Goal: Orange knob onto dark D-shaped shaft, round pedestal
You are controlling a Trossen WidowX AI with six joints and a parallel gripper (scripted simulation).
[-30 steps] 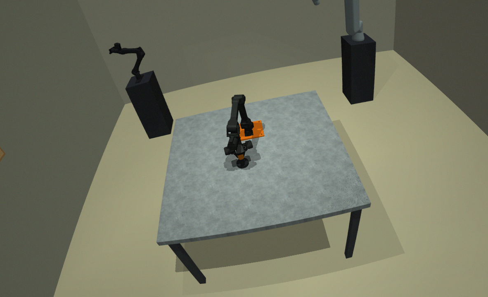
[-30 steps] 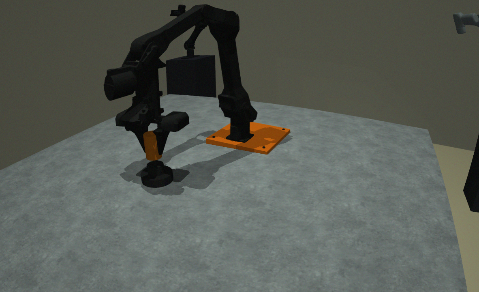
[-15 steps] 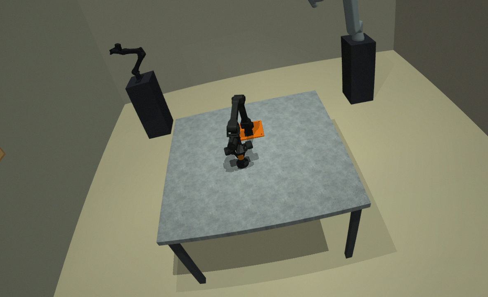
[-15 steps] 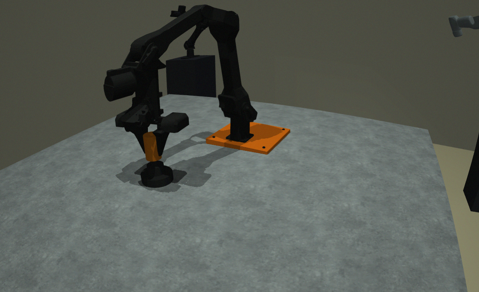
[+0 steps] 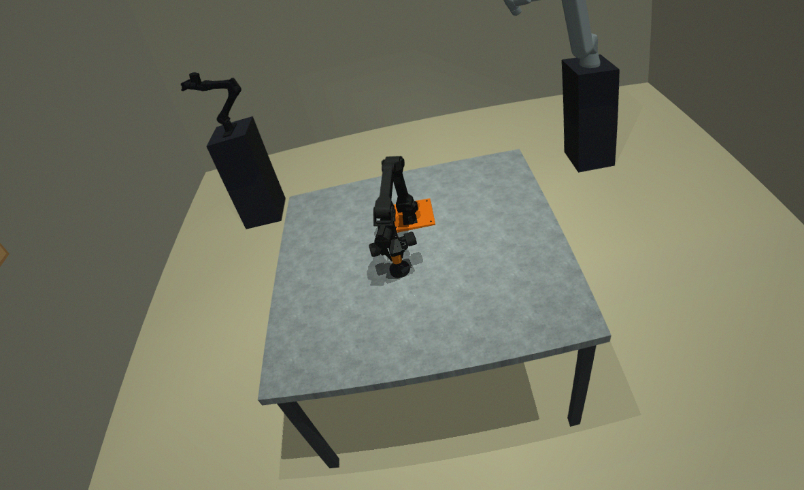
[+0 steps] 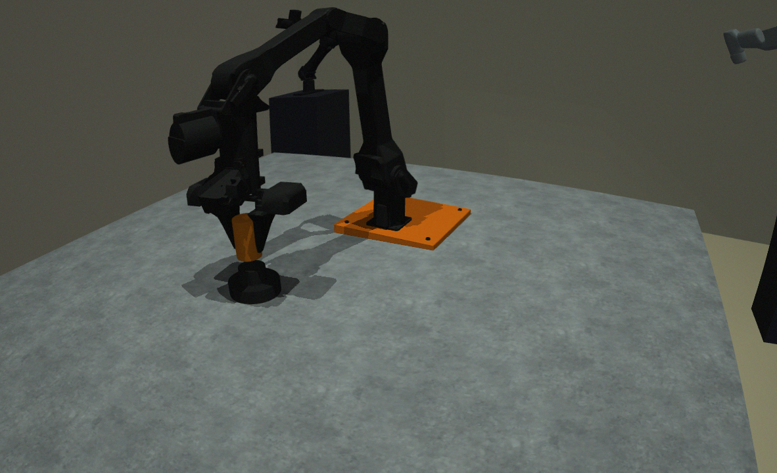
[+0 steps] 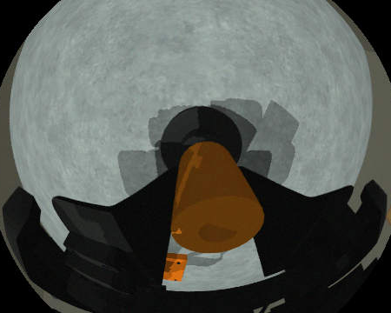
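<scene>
Now: gripper tip 2 cm below the orange knob. Round my gripper tip: round pedestal: 4 cm below.
</scene>
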